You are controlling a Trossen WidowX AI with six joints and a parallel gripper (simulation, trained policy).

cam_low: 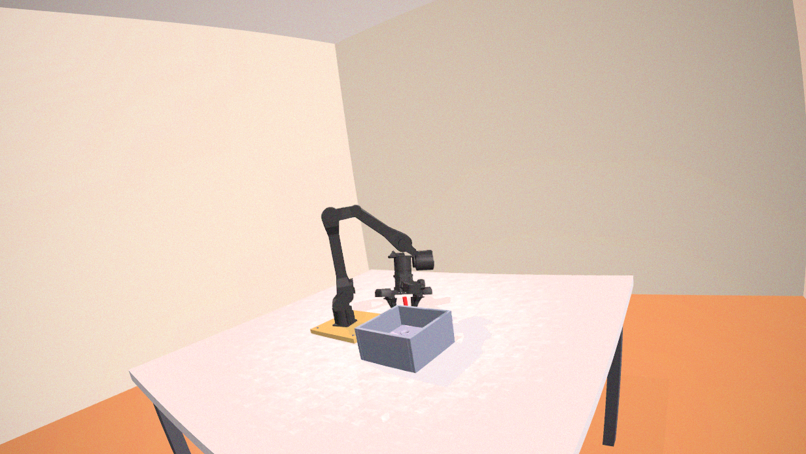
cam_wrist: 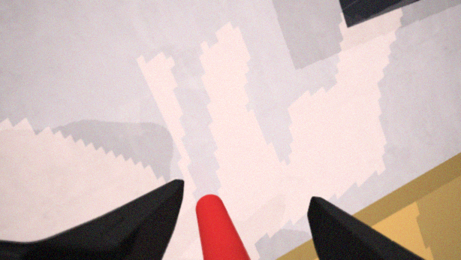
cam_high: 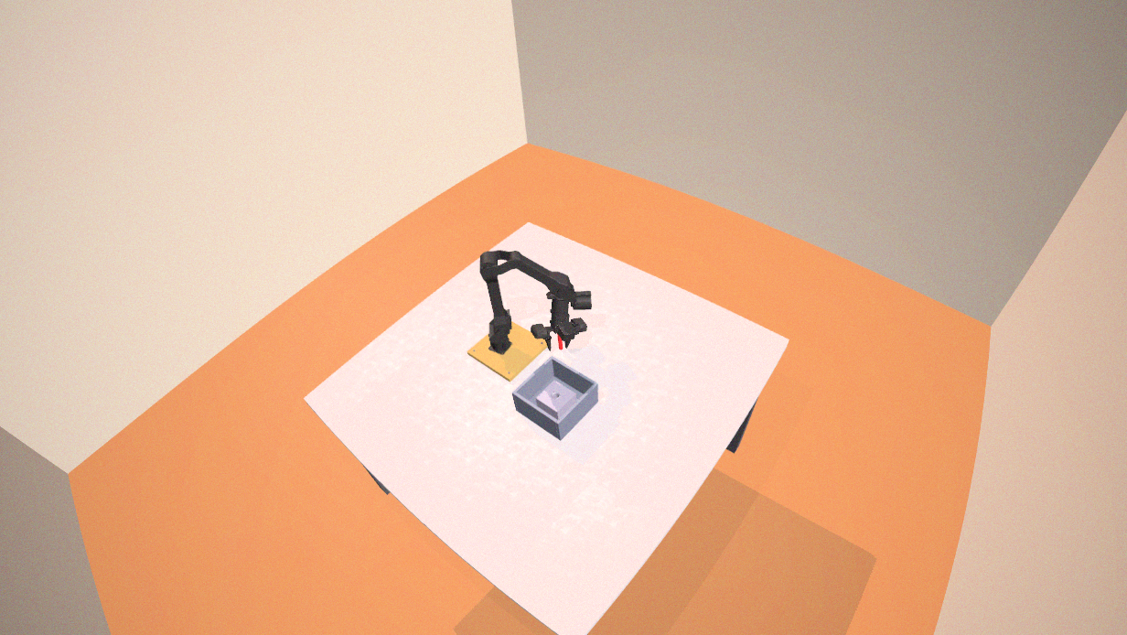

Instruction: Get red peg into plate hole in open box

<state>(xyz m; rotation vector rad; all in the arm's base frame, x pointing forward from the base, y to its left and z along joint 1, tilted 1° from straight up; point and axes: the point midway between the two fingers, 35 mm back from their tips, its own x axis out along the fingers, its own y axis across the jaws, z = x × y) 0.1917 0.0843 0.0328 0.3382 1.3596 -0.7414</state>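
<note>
Now: gripper tip 210 mm to the left of the pale plate, 110 mm short of it and 30 mm below it. Round my gripper tip: red peg (30 mm above, 20 mm to the left); grey box (210 mm to the right, 110 mm ahead, 10 mm above).
</note>
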